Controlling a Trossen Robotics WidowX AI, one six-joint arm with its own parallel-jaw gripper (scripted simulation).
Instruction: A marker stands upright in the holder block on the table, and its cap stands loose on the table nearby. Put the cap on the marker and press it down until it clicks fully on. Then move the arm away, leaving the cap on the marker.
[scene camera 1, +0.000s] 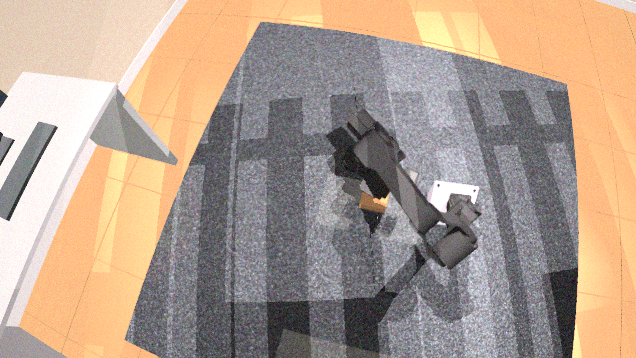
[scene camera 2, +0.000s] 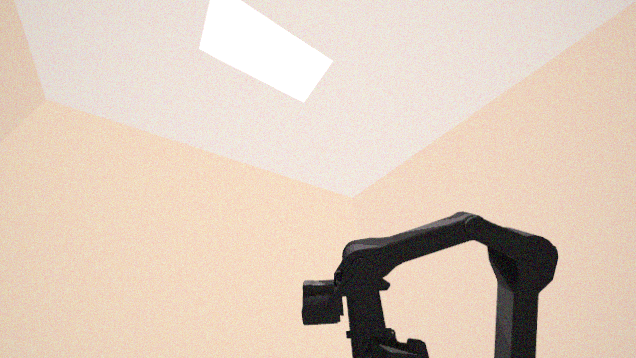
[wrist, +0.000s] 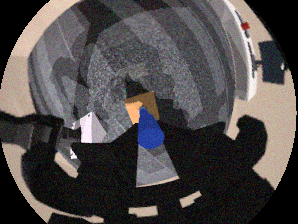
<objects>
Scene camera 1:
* my gripper: 377, 183
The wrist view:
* my gripper: 147, 124
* blue marker cap: 149, 136, held by my gripper
</objects>
